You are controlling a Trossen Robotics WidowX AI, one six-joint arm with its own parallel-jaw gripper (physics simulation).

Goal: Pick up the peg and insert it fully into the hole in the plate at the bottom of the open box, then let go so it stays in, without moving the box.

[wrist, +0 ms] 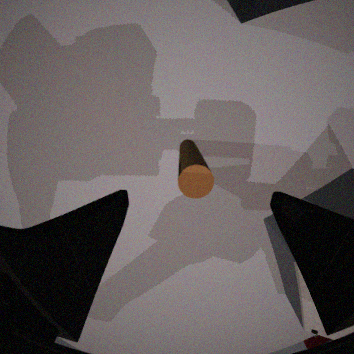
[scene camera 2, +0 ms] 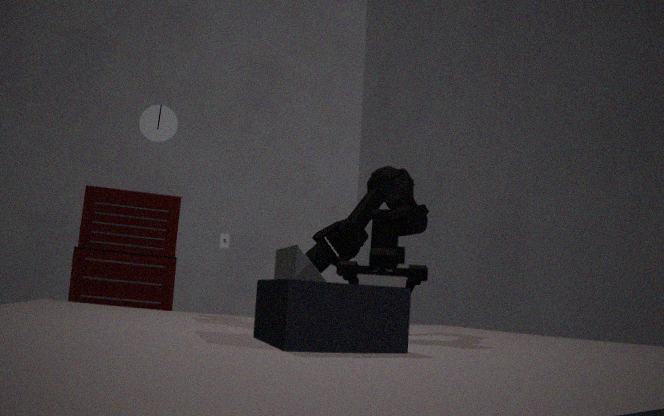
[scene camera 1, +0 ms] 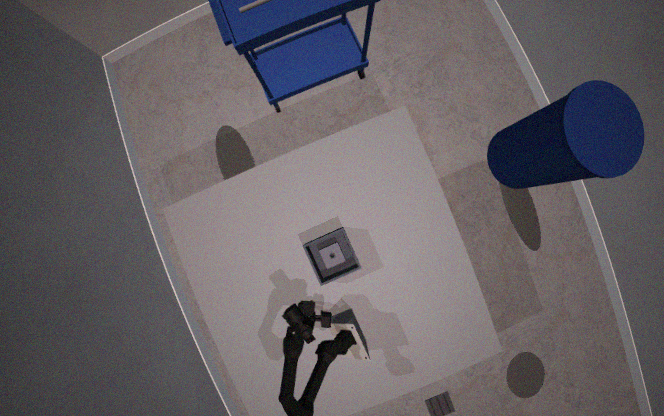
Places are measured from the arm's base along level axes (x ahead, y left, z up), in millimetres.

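Pixels of known places: gripper, between the fingertips: [wrist: 201, 198]; arm's base, origin of its link: [scene camera 2: 307, 268] [scene camera 1: 348, 336].
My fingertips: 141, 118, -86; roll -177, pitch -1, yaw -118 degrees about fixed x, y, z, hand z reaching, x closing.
Note:
For each thing: its top centre in the pictures, then the offset to it from my fingertips, as dx, dy, dz. Level surfaces: height alone.
- orange-brown peg, centre of its top: [wrist: 195, 181] +22, -4, +28
- open dark box, centre of its top: [scene camera 2: 329, 284] [scene camera 1: 332, 257] +191, -184, +46
- light plate, centre of its top: [scene camera 1: 332, 255] +191, -184, +9
- table, height of its surface: dz -51
The orange-brown peg [wrist: 196, 181] stands upright on the table in the wrist view, its round top facing the camera. My gripper [wrist: 201, 198] [scene camera 2: 383, 283] is open and empty above the table. Its fingertips are wide apart, left and right of the peg top in the wrist view. The open dark box [scene camera 2: 345, 317] stands on the table, and its corner shows at the top right of the wrist view. In scene camera 1 the light plate [scene camera 1: 325, 252] with its dark hole [scene camera 1: 332, 255] lies at the box bottom. The peg does not show in the scene views.
A grey angled block [scene camera 2: 286, 263] [wrist: 284, 255] stands beside the arm, close to the right finger in the wrist view. The arm's shadows fall on the table [scene camera 1: 350, 160]. A blue cart [scene camera 1: 310, 60] and a blue cylinder [scene camera 1: 602, 130] stand off the table.

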